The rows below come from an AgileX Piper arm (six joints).
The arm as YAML. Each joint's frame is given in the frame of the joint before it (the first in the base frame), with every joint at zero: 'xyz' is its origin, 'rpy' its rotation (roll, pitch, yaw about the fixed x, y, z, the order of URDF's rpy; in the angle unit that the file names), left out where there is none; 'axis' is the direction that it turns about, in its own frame. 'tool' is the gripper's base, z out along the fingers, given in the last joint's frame.
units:
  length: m
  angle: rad
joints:
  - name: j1
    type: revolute
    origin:
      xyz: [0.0, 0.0, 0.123]
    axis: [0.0, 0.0, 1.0]
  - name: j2
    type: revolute
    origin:
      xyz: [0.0, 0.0, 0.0]
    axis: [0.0, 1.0, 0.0]
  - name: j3
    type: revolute
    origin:
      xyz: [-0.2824, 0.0, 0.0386]
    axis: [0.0, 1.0, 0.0]
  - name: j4
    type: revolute
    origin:
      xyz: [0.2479, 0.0, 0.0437]
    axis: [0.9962, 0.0, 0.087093]
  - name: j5
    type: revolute
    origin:
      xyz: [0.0, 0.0, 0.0]
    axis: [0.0, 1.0, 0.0]
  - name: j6
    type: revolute
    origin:
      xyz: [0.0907, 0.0, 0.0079]
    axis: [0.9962, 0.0, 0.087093]
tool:
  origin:
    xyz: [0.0, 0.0, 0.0]
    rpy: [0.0, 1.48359, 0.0]
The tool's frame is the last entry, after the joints.
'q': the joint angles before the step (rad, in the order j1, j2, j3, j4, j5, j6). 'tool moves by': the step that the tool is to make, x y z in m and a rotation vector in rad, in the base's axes. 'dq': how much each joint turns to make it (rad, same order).
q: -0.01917, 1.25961, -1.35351, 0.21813, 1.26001, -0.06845
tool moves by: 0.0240, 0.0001, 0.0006, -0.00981, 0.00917, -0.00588
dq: 0.00732, 0.08513, -0.07670, -0.01570, -0.00178, 0.01168
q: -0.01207, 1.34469, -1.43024, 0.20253, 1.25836, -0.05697
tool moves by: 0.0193, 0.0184, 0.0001, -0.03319, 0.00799, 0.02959
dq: 0.08410, 0.07372, -0.07311, -0.05756, -0.00006, 0.05124
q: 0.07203, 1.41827, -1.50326, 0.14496, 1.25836, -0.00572
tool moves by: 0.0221, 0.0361, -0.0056, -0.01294, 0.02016, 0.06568
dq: 0.12223, 0.09926, -0.08428, -0.03691, -0.00016, 0.05731
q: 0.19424, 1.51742, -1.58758, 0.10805, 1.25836, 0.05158
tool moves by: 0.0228, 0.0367, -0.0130, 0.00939, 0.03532, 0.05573
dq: 0.09328, 0.11465, -0.08474, -0.00082, -0.00212, 0.04168
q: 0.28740, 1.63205, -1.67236, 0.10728, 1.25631, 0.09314
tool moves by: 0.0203, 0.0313, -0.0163, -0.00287, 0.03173, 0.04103
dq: 0.06660, 0.11092, -0.08132, -0.00419, -0.00134, 0.02758
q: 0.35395, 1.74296, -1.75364, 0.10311, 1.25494, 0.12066
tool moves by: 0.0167, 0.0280, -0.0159, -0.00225, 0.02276, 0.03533
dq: 0.05182, 0.10183, -0.08173, -0.00070, 0.00012, 0.01797
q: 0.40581, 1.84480, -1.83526, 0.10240, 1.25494, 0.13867
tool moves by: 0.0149, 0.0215, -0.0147, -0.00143, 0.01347, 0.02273
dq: 0.03310, 0.09072, -0.07893, -0.00003, -0.00001, 0.01125
